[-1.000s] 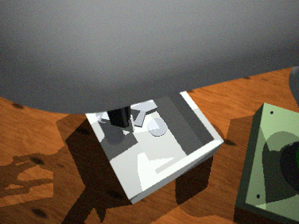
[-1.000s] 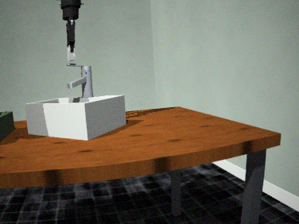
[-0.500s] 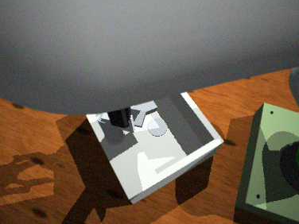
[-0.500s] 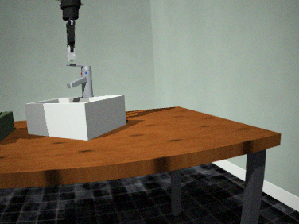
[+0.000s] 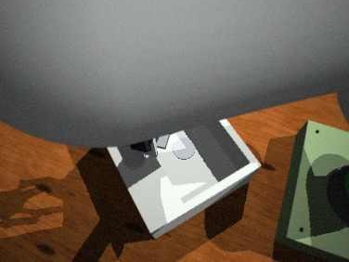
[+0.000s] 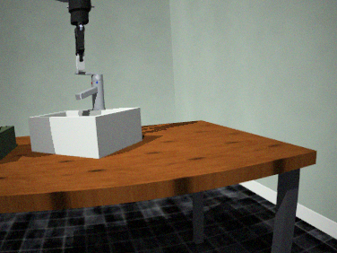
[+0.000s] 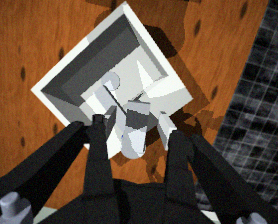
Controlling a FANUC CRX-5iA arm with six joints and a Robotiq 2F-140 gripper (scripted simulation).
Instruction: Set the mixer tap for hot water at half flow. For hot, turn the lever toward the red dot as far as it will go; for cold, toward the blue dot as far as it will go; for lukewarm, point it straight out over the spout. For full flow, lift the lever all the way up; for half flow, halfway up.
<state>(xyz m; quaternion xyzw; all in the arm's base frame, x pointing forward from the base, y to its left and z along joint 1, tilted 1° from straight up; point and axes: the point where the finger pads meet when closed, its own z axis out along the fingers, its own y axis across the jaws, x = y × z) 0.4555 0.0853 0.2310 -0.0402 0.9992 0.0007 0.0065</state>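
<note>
My hand is 4 cm above the grey lever and 2 cm short of it. Also, from my hand: mixer tap: 9 cm below, 4 cm ahead, 1 cm to the right; white basin: 28 cm below, 8 cm to the right, 1 cm behind.
</note>
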